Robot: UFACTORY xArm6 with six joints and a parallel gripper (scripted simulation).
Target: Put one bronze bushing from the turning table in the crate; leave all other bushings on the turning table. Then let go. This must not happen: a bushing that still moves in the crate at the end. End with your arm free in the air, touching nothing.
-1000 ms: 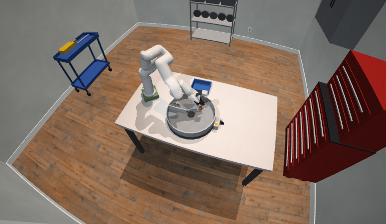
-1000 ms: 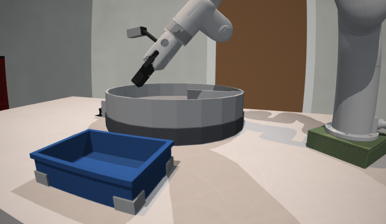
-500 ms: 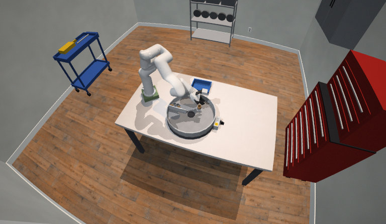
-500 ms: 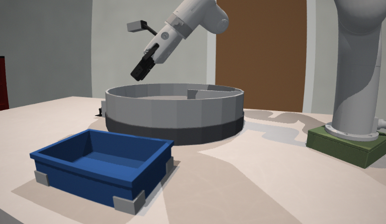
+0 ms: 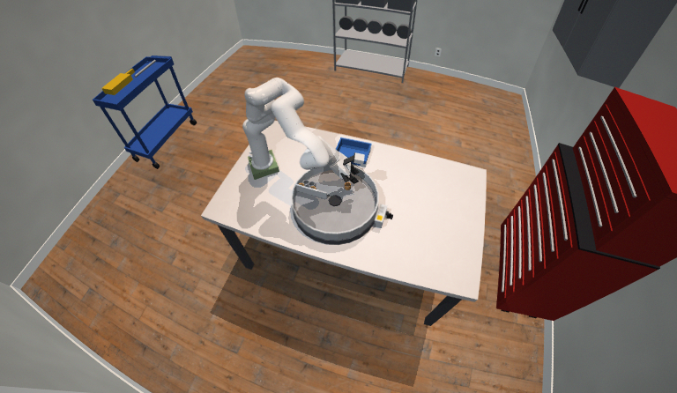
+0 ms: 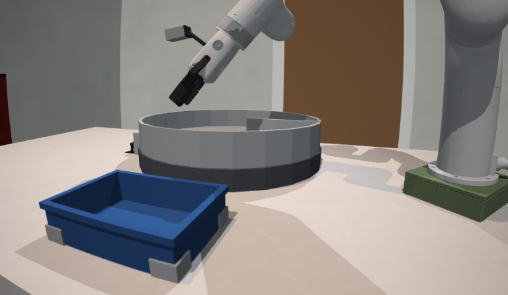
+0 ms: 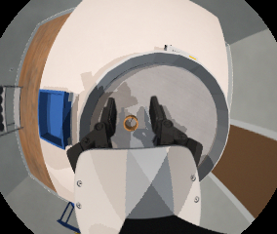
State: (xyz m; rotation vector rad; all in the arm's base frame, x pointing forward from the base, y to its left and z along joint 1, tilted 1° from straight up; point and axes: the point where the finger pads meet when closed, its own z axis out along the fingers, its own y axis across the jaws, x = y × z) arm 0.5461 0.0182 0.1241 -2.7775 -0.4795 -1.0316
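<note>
Right now my hand is 12 cm past the blue crate, 26 cm to the right of it and 13 cm above it. From my hand the other things lie so: turning table disc (6 cm behind, 11 cm to the right, 10 cm below).
</note>
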